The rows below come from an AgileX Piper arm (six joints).
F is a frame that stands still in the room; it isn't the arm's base.
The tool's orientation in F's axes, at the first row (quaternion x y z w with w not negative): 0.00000, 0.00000, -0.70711, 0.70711
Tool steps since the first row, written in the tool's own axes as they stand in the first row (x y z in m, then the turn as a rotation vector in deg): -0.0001, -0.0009, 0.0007, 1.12, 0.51, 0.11; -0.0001, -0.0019, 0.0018, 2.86, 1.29, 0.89; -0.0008, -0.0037, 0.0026, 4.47, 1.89, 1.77; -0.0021, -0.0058, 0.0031, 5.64, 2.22, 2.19; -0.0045, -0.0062, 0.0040, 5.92, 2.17, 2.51; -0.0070, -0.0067, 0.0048, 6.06, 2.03, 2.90; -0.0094, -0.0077, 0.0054, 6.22, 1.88, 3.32; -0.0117, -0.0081, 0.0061, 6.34, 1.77, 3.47; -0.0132, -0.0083, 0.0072, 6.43, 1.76, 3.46; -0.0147, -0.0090, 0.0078, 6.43, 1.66, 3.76; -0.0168, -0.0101, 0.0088, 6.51, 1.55, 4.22; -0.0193, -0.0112, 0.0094, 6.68, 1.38, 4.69
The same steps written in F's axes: -0.0009, 0.0001, 0.0007, 0.51, -1.12, 0.11; -0.0019, 0.0001, 0.0018, 1.29, -2.86, 0.89; -0.0037, 0.0008, 0.0026, 1.89, -4.47, 1.77; -0.0058, 0.0021, 0.0031, 2.22, -5.64, 2.19; -0.0062, 0.0045, 0.0040, 2.17, -5.92, 2.51; -0.0067, 0.0070, 0.0048, 2.03, -6.06, 2.90; -0.0077, 0.0094, 0.0054, 1.88, -6.22, 3.32; -0.0081, 0.0117, 0.0061, 1.77, -6.34, 3.47; -0.0083, 0.0132, 0.0072, 1.76, -6.43, 3.46; -0.0090, 0.0147, 0.0078, 1.66, -6.43, 3.76; -0.0101, 0.0168, 0.0088, 1.55, -6.51, 4.22; -0.0112, 0.0193, 0.0094, 1.38, -6.68, 4.69
